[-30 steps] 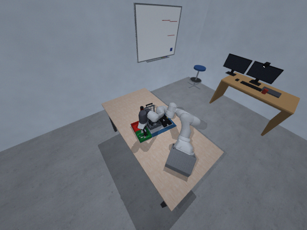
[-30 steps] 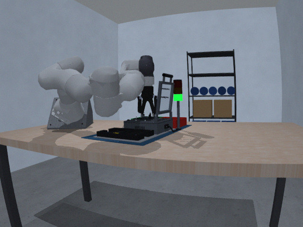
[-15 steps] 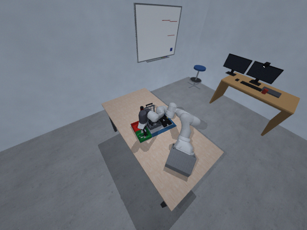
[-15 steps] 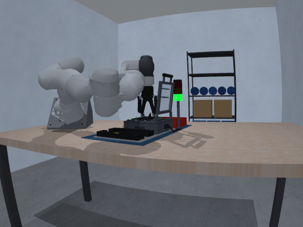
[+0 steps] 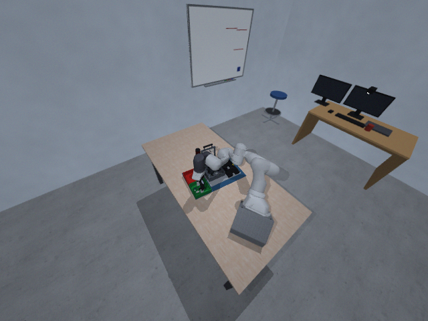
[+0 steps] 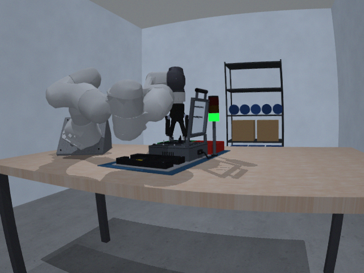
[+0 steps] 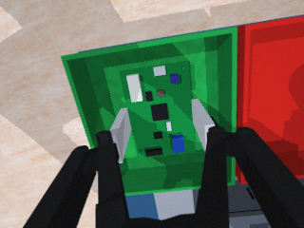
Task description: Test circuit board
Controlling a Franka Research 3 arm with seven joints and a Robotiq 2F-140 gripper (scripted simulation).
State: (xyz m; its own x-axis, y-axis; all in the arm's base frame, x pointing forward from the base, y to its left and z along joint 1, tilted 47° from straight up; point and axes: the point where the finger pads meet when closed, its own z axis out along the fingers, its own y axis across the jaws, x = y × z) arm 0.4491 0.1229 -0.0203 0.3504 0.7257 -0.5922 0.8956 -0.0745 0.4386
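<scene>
The green bin is 20 mm below my hand. Also, from my hand: red bin 140 mm ahead, 50 mm to the right, 20 mm below; then green circuit board 20 mm below; then black latch hook 150 mm to the right, 50 mm above, 10 mm behind.
</scene>
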